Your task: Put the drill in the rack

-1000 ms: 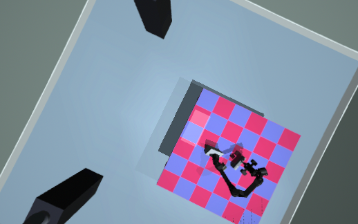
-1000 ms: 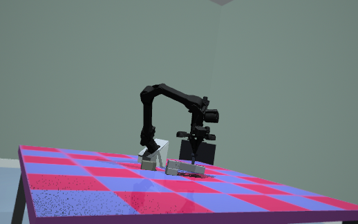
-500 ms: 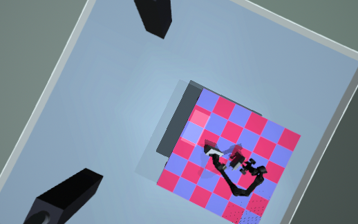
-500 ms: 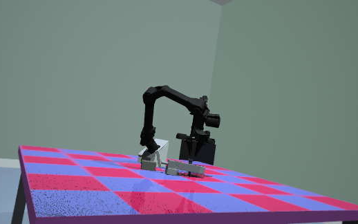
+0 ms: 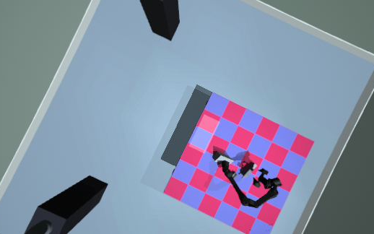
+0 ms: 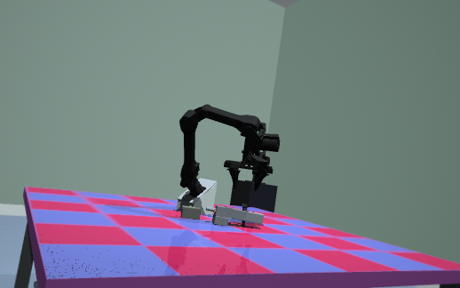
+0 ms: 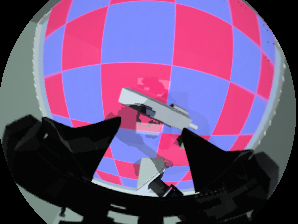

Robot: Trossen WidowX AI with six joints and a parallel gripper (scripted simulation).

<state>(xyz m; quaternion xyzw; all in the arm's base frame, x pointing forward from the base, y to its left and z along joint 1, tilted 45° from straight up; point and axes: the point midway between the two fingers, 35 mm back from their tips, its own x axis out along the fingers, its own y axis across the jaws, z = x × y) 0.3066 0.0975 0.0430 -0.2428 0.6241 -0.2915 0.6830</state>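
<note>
The drill is 30 mm behind my gripper tip, 70 mm to the right of it and 90 mm below it. The rest, counted from my gripper tip: grey rack: 140 mm behind, 150 mm to the right, 120 mm below; then dark key pin: 10 mm to the left, 90 mm below; then grey housing block: 10 mm behind, 10 mm to the right, 100 mm below.
</note>
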